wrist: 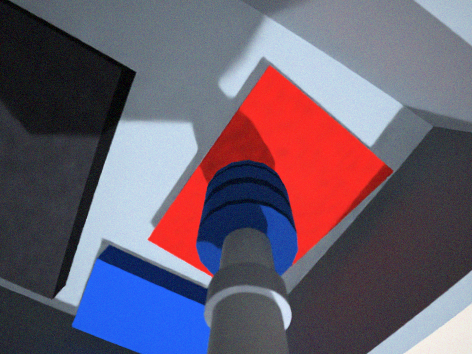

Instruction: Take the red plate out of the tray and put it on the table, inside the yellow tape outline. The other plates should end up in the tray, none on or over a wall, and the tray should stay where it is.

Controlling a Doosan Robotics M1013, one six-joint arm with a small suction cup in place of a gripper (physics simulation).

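Places are measured from the arm's base along level axes (x left, y down, z back), in centimetres.
Where they show: hand, its tool point: [246,198].
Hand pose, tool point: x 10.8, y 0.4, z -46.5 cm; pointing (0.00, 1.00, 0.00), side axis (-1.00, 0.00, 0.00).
Note:
Things, the pixels of their top centre, and the offset from my tool point. "*": a spot on its surface instead.
- red plate, centre of its top: [260,209] dx -0.7, dy +1.3, dz +1.1 cm
- tray, centre of its top: [20,270] dx +6.8, dy -2.5, dz +1.5 cm
- blue plate, centre of its top: [161,328] dx +4.6, dy +1.1, dz +9.5 cm
- large black plate, a spot on its surface: [50,165] * dx +8.4, dy +1.2, dz -0.6 cm
The red plate [310,165] lies in the tray [360,250], near a corner between two walls, with a narrow shadow along its left edge. My gripper, a blue ribbed suction cup [247,192], is over the lower part of the red plate in the wrist view and casts a shadow on it. It holds nothing. The cup hides part of the plate, and whether its lip touches the surface is hidden. The yellow tape outline does not show in the wrist view.
A blue plate [145,305] lies at the lower left, partly hidden by the gripper's stem. A large black plate [50,165] lies at the left. Tray walls run along the upper right, the right and the lower left. A pale surface shows beyond the wall at the lower right.

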